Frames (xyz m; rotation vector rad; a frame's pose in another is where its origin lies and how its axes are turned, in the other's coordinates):
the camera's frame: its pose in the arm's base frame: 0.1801 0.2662 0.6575 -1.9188 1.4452 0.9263
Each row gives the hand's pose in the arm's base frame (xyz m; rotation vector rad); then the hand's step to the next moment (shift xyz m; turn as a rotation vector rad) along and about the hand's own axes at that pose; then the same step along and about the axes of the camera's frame.
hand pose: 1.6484 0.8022 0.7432 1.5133 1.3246 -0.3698
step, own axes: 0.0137 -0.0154 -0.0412 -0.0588 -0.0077 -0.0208
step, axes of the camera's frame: -0.0260 0.0132 0.0357 -0.0371 0.0361 -0.0356
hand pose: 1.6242 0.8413 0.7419 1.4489 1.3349 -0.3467
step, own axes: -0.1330 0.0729 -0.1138 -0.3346 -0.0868 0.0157
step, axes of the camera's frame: -0.1738 0.0144 -0.0745 -0.0816 0.2180 -0.2560
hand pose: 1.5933 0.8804 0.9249 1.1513 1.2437 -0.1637
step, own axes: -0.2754 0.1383 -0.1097 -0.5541 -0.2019 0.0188
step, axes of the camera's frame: -0.2777 0.0700 -0.1582 -0.1035 0.4090 -0.4125
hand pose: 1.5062 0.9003 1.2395 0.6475 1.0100 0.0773
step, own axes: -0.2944 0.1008 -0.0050 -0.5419 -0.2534 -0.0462
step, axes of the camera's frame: -0.2348 0.1337 -0.1544 -0.0615 0.4681 -0.3703
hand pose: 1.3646 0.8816 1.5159 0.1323 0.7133 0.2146
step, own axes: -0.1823 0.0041 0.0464 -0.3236 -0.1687 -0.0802
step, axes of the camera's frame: -0.1148 0.1071 -0.1037 -0.0002 0.3155 -0.2002
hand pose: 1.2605 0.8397 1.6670 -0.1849 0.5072 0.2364
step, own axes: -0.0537 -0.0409 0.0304 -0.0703 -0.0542 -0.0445
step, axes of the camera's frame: -0.0256 0.0292 -0.0630 0.0288 0.0826 -0.0470
